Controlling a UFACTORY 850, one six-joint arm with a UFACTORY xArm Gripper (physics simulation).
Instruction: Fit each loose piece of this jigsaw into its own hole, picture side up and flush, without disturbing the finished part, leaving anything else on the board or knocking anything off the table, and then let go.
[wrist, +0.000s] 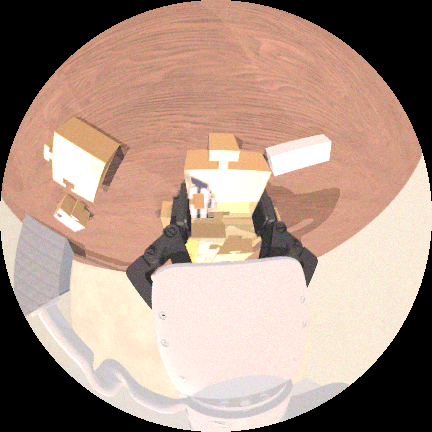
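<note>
My gripper (221, 192) is shut on a jigsaw piece (232, 180). The piece has a cream-and-patterned face, tan sides and a tab pointing away from me; its lower part is hard to make out. Behind and below it, between the fingers, several yellow, cream and tan shapes (207, 228) overlap. I cannot tell which belong to the board and which are loose. A thick cream piece (75, 162) with tan sides, a tab and a notch rests tilted on the table at the left. A smaller white-and-tan piece (72, 212) is just below it.
A white block (302, 154) lies on the wood table (215, 75) right of the held piece. A grey ribbed block (42, 267) with a pale curved arm or cable is at the lower left, beyond the table edge. A shadow falls on the table right of the gripper.
</note>
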